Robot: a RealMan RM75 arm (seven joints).
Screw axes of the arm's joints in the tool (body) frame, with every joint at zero. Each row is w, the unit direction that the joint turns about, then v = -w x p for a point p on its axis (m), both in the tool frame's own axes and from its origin. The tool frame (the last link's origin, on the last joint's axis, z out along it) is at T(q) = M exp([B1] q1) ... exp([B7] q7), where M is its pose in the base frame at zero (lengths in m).
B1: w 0 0 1 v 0 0 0
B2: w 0 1 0 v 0.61 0 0
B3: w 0 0 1 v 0 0 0
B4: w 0 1 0 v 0.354 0 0
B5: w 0 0 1 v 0 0 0
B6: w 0 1 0 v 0.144 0 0
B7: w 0 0 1 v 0 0 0
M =
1 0 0 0
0 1 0 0
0 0 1 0.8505
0 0 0 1
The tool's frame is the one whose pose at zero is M.
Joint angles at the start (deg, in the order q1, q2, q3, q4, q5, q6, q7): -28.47 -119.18 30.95 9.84 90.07 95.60 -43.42
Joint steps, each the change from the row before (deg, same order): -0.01 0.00 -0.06 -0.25 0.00 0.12 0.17; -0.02 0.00 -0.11 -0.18 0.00 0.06 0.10; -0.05 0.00 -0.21 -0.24 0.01 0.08 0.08; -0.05 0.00 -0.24 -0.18 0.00 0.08 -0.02; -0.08 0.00 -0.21 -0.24 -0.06 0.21 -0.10; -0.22 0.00 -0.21 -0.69 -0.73 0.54 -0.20; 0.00 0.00 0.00 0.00 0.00 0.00 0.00; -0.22 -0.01 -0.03 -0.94 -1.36 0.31 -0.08; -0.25 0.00 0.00 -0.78 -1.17 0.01 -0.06; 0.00 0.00 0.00 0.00 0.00 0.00 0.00
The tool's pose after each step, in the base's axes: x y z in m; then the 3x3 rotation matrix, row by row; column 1 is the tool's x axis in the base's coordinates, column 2 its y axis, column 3 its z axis. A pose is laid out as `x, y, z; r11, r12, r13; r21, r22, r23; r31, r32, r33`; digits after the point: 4 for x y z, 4 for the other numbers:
-0.2584, 0.2990, -0.0183; 0.5226, 0.4815, 0.7035; -0.0295, -0.8145, 0.5794; 0.8520, -0.3235, -0.4115
-0.2582, 0.2988, -0.0185; 0.5206, 0.4826, 0.7043; -0.0299, -0.8141, 0.5800; 0.8533, -0.3230, -0.4094
-0.2580, 0.2987, -0.0187; 0.5172, 0.4848, 0.7054; -0.0302, -0.8133, 0.5811; 0.8554, -0.3218, -0.4060
-0.2577, 0.2987, -0.0186; 0.5131, 0.4876, 0.7064; -0.0303, -0.8122, 0.5826; 0.8578, -0.3203, -0.4020
-0.2571, 0.2987, -0.0185; 0.5064, 0.4903, 0.7094; -0.0299, -0.8121, 0.5827; 0.8618, -0.3163, -0.3966
-0.2551, 0.2988, -0.0179; 0.4863, 0.4988, 0.7174; -0.0316, -0.8105, 0.5849; 0.8732, -0.3071, -0.3784
-0.2551, 0.2988, -0.0179; 0.4863, 0.4988, 0.7174; -0.0316, -0.8105, 0.5849; 0.8732, -0.3071, -0.3784
-0.2535, 0.2995, -0.0174; 0.4631, 0.5139, 0.7221; -0.0340, -0.8038, 0.5939; 0.8856, -0.2996, -0.3548
-0.2523, 0.3007, -0.0171; 0.4460, 0.5276, 0.7230; -0.0352, -0.7968, 0.6032; 0.8943, -0.2945, -0.3368
-0.2523, 0.3007, -0.0171; 0.4460, 0.5276, 0.7230; -0.0352, -0.7968, 0.6032; 0.8943, -0.2945, -0.3368

